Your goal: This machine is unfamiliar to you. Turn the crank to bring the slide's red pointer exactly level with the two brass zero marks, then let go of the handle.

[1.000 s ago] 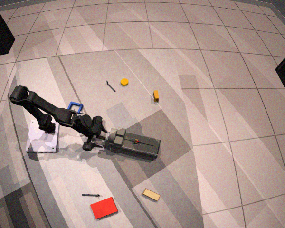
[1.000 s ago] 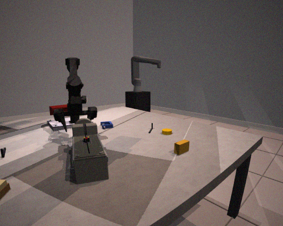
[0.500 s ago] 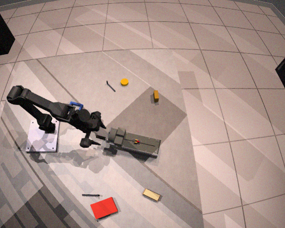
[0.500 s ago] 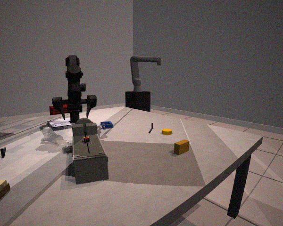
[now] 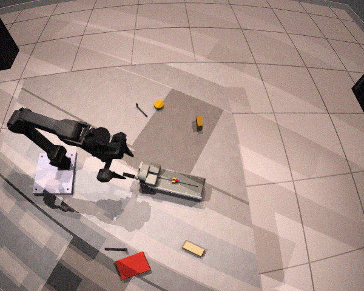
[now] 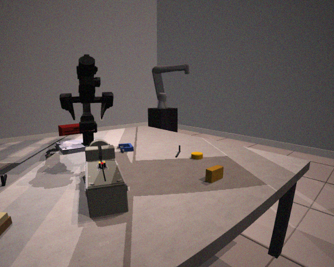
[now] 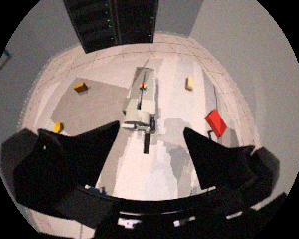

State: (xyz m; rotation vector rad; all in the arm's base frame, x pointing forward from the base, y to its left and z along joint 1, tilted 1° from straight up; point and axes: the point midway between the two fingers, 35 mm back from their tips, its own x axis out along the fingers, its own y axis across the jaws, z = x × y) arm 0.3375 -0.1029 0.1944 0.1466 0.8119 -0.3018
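Now: gripper tip 20 mm past the dark crank handle, 10 mm to the right of it and 100 mm above it. The rest, counted from my gripper tip: blue block (200 mm behind, 250 mm to the left, 180 mm below); then red plate (30 mm behind, 360 mm to the right, 180 mm below); then red pointer (170 mm ahead, 30 mm to the right, 110 mm below).
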